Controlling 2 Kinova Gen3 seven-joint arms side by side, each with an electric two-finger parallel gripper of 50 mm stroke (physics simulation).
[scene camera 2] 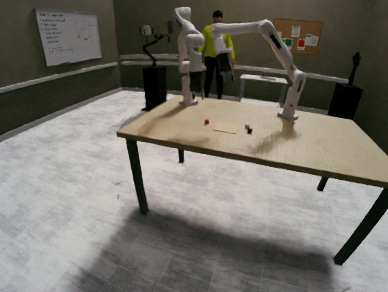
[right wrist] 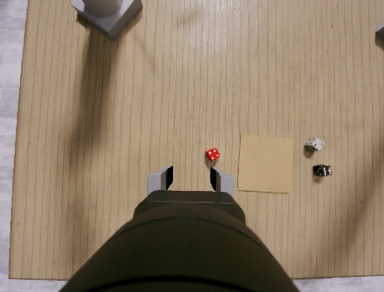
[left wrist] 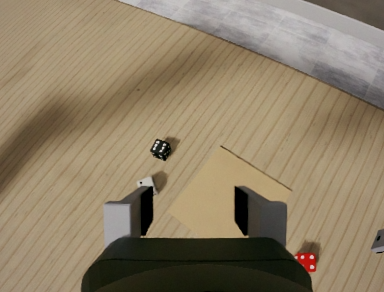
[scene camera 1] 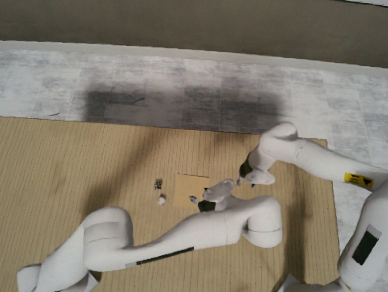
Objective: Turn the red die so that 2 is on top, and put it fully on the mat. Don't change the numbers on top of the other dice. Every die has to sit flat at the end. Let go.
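Frame: origin at the left arm's base, x ahead, y left, z up, level; metres.
Where they show: left gripper, fingertip midpoint: (scene camera 2: 229,81) (left wrist: 193,203) (scene camera 1: 199,194); right gripper, fingertip midpoint: (scene camera 2: 198,99) (right wrist: 191,174) (scene camera 1: 245,183); left arm's base, origin of the base link: (scene camera 2: 288,113); right arm's base, origin of the base link: (scene camera 2: 188,100).
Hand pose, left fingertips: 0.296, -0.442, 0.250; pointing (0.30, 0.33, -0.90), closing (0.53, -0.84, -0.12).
Observation:
Things, the pixels of their top centre, and the offset from my left fingertips, as dx, dy, dz. Level surfaces: height alone.
- red die, middle of its top: (left wrist: 307,261) (right wrist: 213,154) (scene camera 2: 207,119) +0.052, -0.119, -0.253
- mat, middle of its top: (left wrist: 229,202) (right wrist: 266,163) (scene camera 1: 191,191) (scene camera 2: 227,127) +0.079, +0.019, -0.274
- white die, middle of its top: (left wrist: 145,185) (right wrist: 318,144) (scene camera 1: 161,200) +0.031, +0.143, -0.252
- black die, middle of its top: (left wrist: 159,146) (right wrist: 327,171) (scene camera 1: 157,184) (scene camera 2: 250,128) +0.097, +0.163, -0.253
- wooden table, its level: dz -0.277
The red die (scene camera 2: 206,121) (left wrist: 306,261) (right wrist: 212,154) lies on the table beside the mat (scene camera 1: 185,187) (scene camera 2: 226,128) (left wrist: 210,185) (right wrist: 265,165), off it; its upper face appears to show four pips. The red die does not show in scene camera 1. A white die (scene camera 1: 161,200) (left wrist: 146,182) (right wrist: 314,144) and a black die (scene camera 1: 158,184) (scene camera 2: 249,130) (left wrist: 160,149) (right wrist: 322,170) with six on top lie past the mat's other side. My left gripper (scene camera 1: 199,194) (left wrist: 193,203) is open and empty, high above the mat area. My right gripper (scene camera 1: 246,183) (right wrist: 191,174) is open and empty, above the table near the red die.
The wooden table (scene camera 1: 40,165) (scene camera 2: 320,150) (left wrist: 90,65) (right wrist: 165,90) carries both arms. The two arms' wrists are close to each other in scene camera 1. A grey finger (left wrist: 378,242) shows at the right edge of the left wrist view. An arm base (right wrist: 107,17) stands at the upper left of the right wrist view.

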